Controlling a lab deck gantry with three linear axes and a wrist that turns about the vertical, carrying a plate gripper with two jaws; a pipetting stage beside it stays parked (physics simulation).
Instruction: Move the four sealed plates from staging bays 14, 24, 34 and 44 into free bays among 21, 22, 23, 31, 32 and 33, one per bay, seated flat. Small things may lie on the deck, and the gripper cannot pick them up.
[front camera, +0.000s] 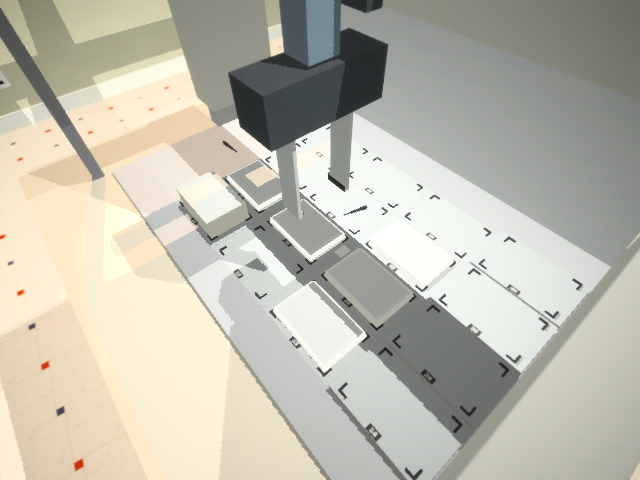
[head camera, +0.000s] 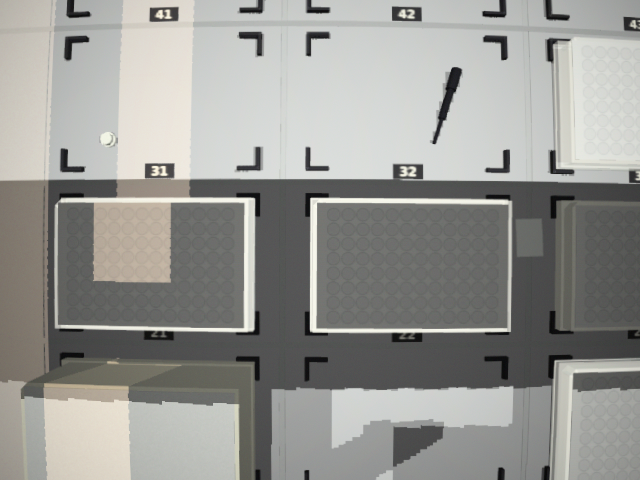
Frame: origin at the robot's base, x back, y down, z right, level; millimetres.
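Where they show: gripper, fingertip midpoint: (front camera: 316, 197); robot's base at its link origin: (front camera: 181, 202).
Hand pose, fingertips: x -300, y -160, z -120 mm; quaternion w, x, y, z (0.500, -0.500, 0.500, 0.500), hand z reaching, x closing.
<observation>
Things, the pixels of their top centre, and the offset from my fingertips. "spot": a spot on its surface instead.
- bay 21 at a spot on its surface: (head camera: 155, 304) (front camera: 249, 187) spot: dy +145, dx +232, dz -5 mm
- bay 22 at a spot on its surface: (head camera: 412, 266) (front camera: 306, 225) spot: dy +145, dx +73, dz -30 mm
- bay 23 at a spot on its surface: (head camera: 610, 268) spot: dy +145, dx -56, dz -29 mm
- bay 33 at a spot on its surface: (head camera: 610, 100) spot: dy +145, dx -57, dz -137 mm
- Bay 14 at a spot on its surface: (front camera: 392, 408) spot: dy +145, dx -252, dz +84 mm
- bay 24 at a spot on its surface: (front camera: 444, 356) spot: dy +145, dx -253, dz -24 mm
- bay 34 at a spot on its surface: (front camera: 491, 315) spot: dy +145, dx -259, dz -131 mm
- bay 44 at a spot on its surface: (front camera: 532, 273) spot: dy +145, dx -259, dz -250 mm
- white plate at its top centre: (front camera: 318, 320) dy +145, dx -92, dz +77 mm
- tall block at its top centre: (head camera: 128, 459) (front camera: 210, 194) dy +118, dx +236, dz +77 mm
- dark screwdriver at its top centre: (head camera: 448, 103) (front camera: 355, 209) dy +152, dx +48, dz -134 mm
- white cap at its top centre: (head camera: 105, 138) dy +156, dx +271, dz -112 mm
- dark tool at its top centre: (front camera: 229, 145) dy +152, dx +396, dz -54 mm
My gripper (front camera: 318, 201) is open and empty, its jaws above the deck around bays 22 and 32. Its jaws do not show in the head view. Four plates lie flat within corner marks: one in bay 21 (front camera: 257, 184) (head camera: 155, 304), one in bay 22 (front camera: 307, 230) (head camera: 412, 266), one in bay 23 (front camera: 368, 286) (head camera: 610, 268) and one in bay 33 (front camera: 412, 253) (head camera: 610, 100). Bay 14 (front camera: 392, 408), bay 24 (front camera: 444, 356), bay 34 (front camera: 491, 315) and bay 44 (front camera: 532, 273) hold no plate.
A white plate (front camera: 320, 325) (head camera: 607, 428) lies in bay 13. A tall block (front camera: 211, 204) (head camera: 180, 439) stands in bay 11. A dark screwdriver (front camera: 355, 210) (head camera: 446, 103) lies in bay 32, and a white cap (head camera: 107, 138) in bay 31. Another dark tool (front camera: 230, 146) lies beyond the bays.
</observation>
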